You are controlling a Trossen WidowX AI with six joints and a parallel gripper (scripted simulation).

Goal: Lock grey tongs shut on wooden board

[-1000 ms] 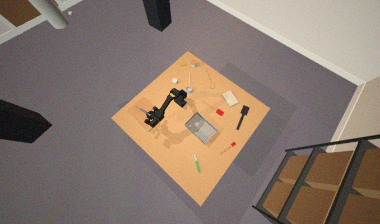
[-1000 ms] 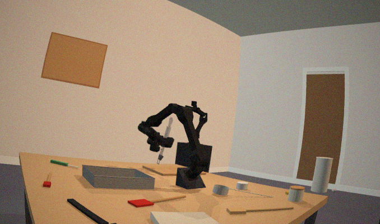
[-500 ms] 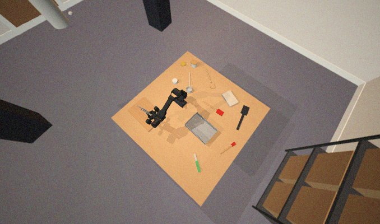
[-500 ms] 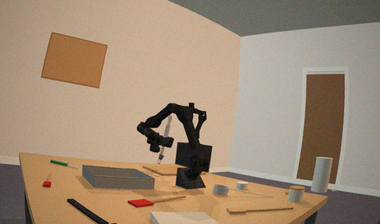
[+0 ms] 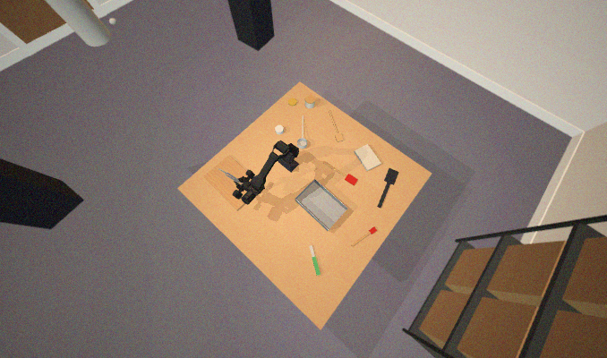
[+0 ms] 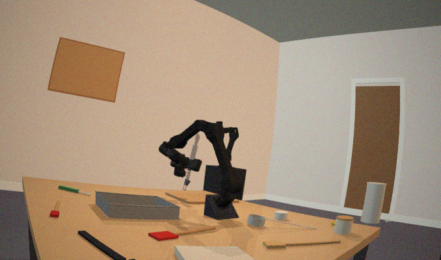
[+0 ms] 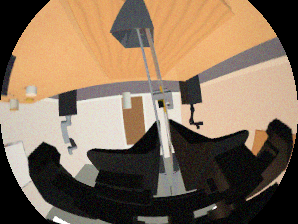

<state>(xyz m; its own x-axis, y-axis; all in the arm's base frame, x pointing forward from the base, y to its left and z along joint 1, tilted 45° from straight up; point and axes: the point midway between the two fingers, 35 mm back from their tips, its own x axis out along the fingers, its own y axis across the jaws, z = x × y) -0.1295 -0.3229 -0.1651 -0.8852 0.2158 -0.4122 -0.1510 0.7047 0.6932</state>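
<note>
My gripper tip is 17 cm above the wooden board, 8 cm past it and 1 cm to the right of it. From my gripper tip the other things lie so: grey roasting tin: 52 cm ahead, 23 cm to the left, 15 cm below; then red spatula: 53 cm ahead, 52 cm to the left, 17 cm below; then green-handled tool: 68 cm ahead, 17 cm below, 8 cm to the right.
</note>
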